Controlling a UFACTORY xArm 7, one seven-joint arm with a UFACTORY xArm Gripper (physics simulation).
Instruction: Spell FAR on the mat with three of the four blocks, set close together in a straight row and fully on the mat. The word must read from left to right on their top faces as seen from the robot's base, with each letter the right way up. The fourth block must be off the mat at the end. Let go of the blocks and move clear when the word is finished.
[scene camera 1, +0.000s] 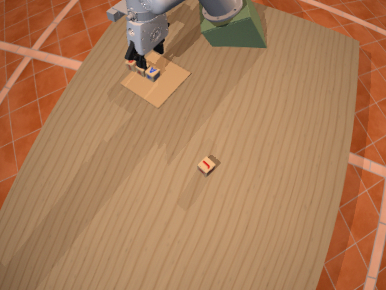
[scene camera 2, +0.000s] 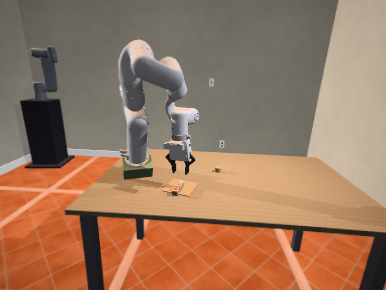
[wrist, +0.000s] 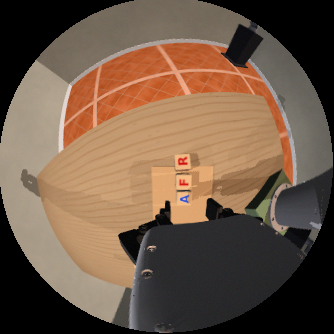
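Note:
Three blocks stand in a row on the tan mat (scene camera 1: 160, 95) (scene camera 2: 190, 187) (wrist: 162, 205). Seen from the base, left to right, they read A (scene camera 1: 153, 73) (wrist: 184, 198), F (scene camera 1: 141, 70) (wrist: 183, 181), R (scene camera 1: 131, 64) (wrist: 183, 161), with letters upright. A and F stand close together; a small gap separates F and R. The R block appears to overlap the mat's edge. The fourth block (scene camera 1: 206, 165) (scene camera 2: 218, 170), with a red letter, lies off the mat. My gripper (scene camera 1: 150, 57) (scene camera 2: 180, 171) (wrist: 188, 208) is open and empty, above the mat near the A block.
The green base block (scene camera 1: 235, 36) (scene camera 2: 138, 172) (wrist: 265, 197) stands on the table (scene camera 1: 280, 165) (scene camera 2: 280, 190) (wrist: 125, 145) near the mat. A black pedestal (scene camera 2: 44, 130) (wrist: 242, 46) with another arm stands beyond the table.

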